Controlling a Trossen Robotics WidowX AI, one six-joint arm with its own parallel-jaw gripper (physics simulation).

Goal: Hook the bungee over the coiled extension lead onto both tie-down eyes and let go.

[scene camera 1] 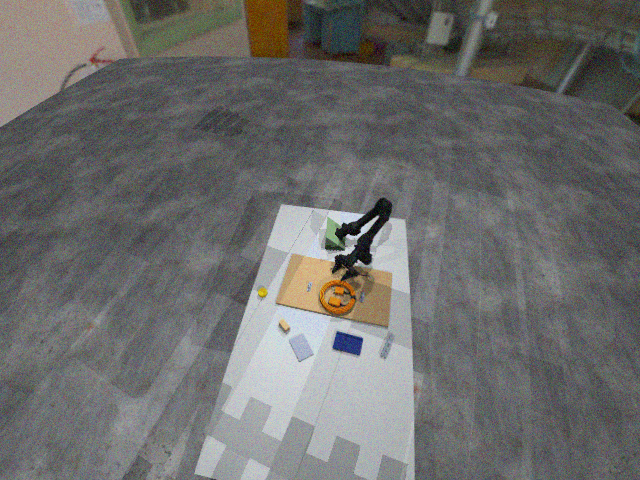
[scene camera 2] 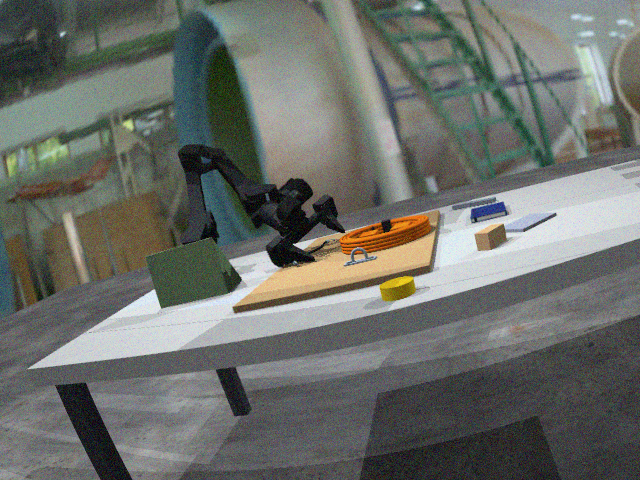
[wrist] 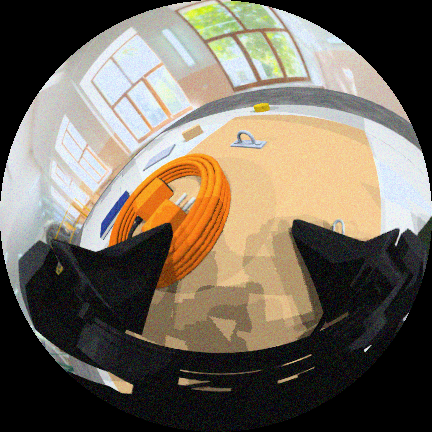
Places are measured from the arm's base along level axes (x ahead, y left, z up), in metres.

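Pixels of known places: gripper, fingertip midpoint: (scene camera 1: 336,276) (scene camera 2: 329,245) (wrist: 233,227); arm's base, link origin: (scene camera 1: 339,234) (scene camera 2: 195,273).
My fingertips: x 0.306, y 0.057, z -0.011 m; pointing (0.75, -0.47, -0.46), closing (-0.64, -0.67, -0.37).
Note:
Ahead of a thing's pixels: the offset from my fingertips to its top centre. Level surfaces: height alone.
My gripper (scene camera 1: 339,274) (scene camera 2: 328,245) (wrist: 233,227) is wide open and empty, low over the board @[dz -0.023 m] (scene camera 1: 297,271) (scene camera 2: 289,286) (wrist: 300,165), beside the coil. The orange coiled extension lead @[dx +0.115, dy +0.037, dz +0.008 m] (scene camera 1: 322,298) (scene camera 2: 382,242) (wrist: 218,200) lies flat on the board; one finger overlaps its edge in the wrist view. One tie-down eye @[dx +0.094, dy -0.131, dz +0.004 m] (scene camera 1: 309,286) (scene camera 2: 359,257) (wrist: 247,142) stands on one side of the coil, the other eye @[dx +0.075, dy +0.171, dz +0.004 m] (scene camera 1: 362,296) on the opposite side. The thin dark bungee (scene camera 1: 364,274) shows partly beside the gripper; its ends are unclear. A small grey loop @[dx -0.068, dy -0.036, dz -0.010 m] (wrist: 339,226) shows behind the right finger.
A green wedge block (scene camera 1: 332,238) (scene camera 2: 186,273) stands near the arm. A yellow disc @[dx +0.207, dy -0.374, dz -0.016 m] (scene camera 1: 262,292) (scene camera 2: 397,288) (wrist: 261,107), a wooden block @[dx +0.352, dy -0.189, dz -0.005 m] (scene camera 1: 283,325) (scene camera 2: 488,237) (wrist: 192,132), a pale pad @[dx +0.431, dy -0.072, dz -0.029 m] (scene camera 1: 300,347), a blue box @[dx +0.347, dy +0.150, dz -0.023 m] (scene camera 1: 347,343) and a grey strip @[dx +0.305, dy +0.351, dz -0.023 m] (scene camera 1: 386,345) lie around the board.

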